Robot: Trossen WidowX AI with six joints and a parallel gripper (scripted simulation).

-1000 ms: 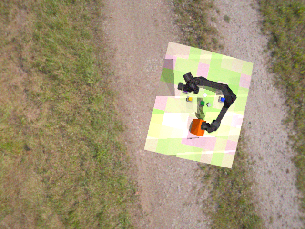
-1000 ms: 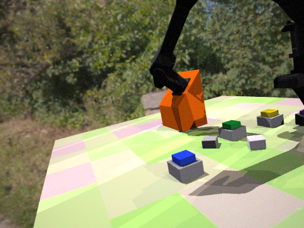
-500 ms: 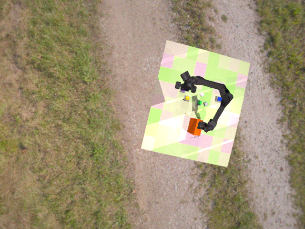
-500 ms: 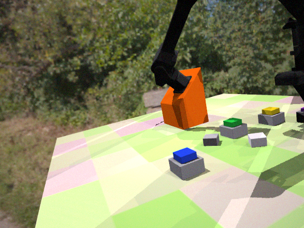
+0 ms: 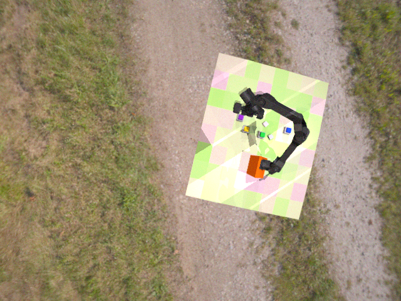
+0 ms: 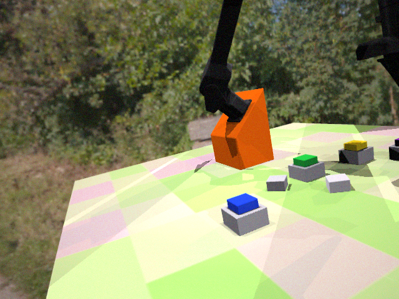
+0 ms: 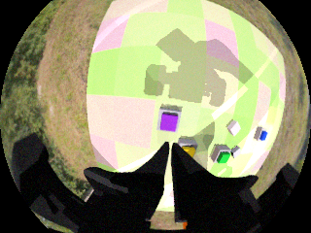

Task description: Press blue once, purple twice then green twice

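The green button is 90 mm behind my gripper tip, 180 mm to the right of it and 90 mm below it. Also, from my gripper tip: purple button (90 mm below); blue button (10 mm behind, 370 mm to the right, 90 mm below); yellow button (80 mm behind, 60 mm to the right, 90 mm below).
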